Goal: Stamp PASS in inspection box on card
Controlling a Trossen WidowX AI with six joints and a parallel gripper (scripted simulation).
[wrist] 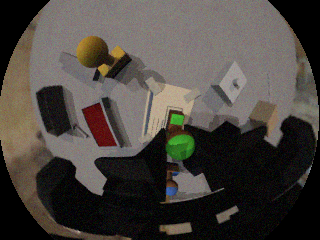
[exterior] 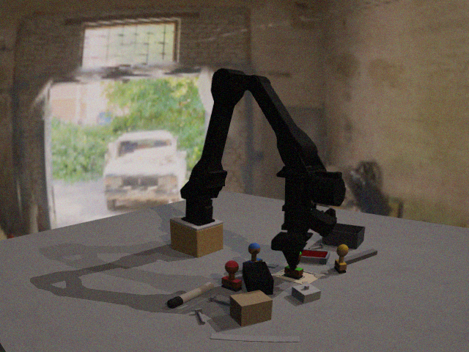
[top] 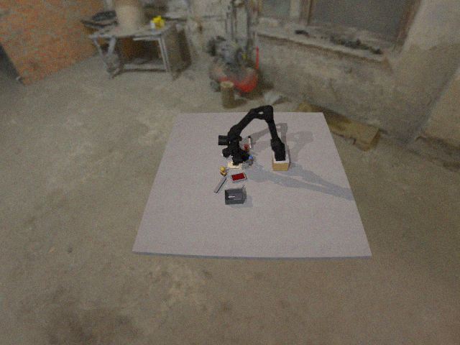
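Now: gripper tip right at the green-knobbed stamp. Also, from my gripper tip: dark block 4 cm behind, 8 cm to the right, 1 cm below; then cream card 1 cm to the left, 3 cm below; then blue-knobbed stamp 10 cm behind, 1 cm to the right, 1 cm below.
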